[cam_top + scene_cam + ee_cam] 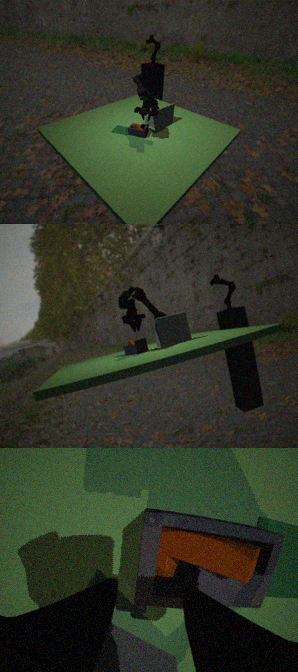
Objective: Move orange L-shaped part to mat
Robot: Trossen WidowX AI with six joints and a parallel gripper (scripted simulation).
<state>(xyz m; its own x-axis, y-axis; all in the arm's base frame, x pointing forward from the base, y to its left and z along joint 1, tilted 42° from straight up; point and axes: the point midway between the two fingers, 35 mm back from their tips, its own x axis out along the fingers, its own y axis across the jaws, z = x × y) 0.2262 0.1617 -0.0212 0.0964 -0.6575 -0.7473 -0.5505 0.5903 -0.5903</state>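
My gripper tip is now 2 cm short of the orange L-shaped part, 4 cm to the left of it and 10 cm above it.
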